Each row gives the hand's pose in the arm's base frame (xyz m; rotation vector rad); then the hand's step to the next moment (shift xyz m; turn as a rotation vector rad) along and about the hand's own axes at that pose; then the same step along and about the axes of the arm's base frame.
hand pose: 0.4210 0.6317 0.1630 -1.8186 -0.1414 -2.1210
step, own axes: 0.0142 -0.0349 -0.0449 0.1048 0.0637 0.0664
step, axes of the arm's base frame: -0.0551 0.0168 0.0110 0.0701 -0.0603 0.1044
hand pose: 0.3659 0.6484 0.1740 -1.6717 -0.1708 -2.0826
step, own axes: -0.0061 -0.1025 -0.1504 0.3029 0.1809 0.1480
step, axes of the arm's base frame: -0.1768 0.0361 -0.0248 0.1620 -0.1878 0.2913
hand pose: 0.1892 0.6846 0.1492 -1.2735 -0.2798 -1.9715
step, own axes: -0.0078 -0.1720 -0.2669 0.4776 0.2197 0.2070
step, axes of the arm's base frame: -0.3010 -0.0239 -0.0985 0.1919 -0.2654 0.4604
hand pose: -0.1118 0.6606 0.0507 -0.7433 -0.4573 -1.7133
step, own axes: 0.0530 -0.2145 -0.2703 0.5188 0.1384 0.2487
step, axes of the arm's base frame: -0.2784 -0.1553 -0.1423 0.1180 -0.2459 0.5252
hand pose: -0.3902 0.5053 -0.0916 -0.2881 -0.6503 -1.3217
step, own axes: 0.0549 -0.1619 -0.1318 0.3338 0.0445 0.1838
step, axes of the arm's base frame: -0.1128 -0.1556 -0.0984 0.0267 -0.1561 0.3494
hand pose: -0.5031 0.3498 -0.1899 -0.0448 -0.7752 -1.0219
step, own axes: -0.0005 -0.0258 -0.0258 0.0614 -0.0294 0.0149
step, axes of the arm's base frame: -0.0058 -0.0234 -0.0274 -0.0138 -0.0563 0.0386
